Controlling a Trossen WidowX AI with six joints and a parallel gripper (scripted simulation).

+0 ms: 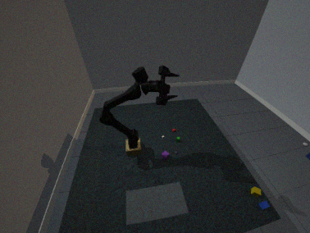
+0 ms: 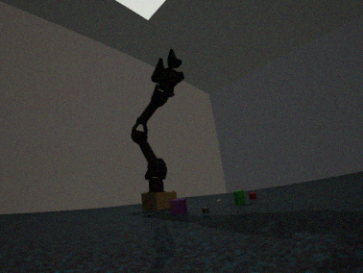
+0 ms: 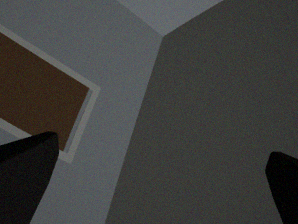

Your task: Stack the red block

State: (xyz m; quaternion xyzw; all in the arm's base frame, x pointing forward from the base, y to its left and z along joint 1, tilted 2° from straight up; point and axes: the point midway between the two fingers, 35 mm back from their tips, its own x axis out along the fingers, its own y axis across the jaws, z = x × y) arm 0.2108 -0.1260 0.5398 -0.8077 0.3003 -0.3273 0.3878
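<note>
My gripper tip is now 150 mm short of the red block, 240 mm to the right of it and 610 mm above it. Round my gripper tip: yellow block 460 mm ahead, 450 mm to the right, 600 mm below; then purple block 20 mm behind, 10 mm to the left, 600 mm below; then blue block 450 mm ahead, 530 mm to the right, 600 mm below.
</note>
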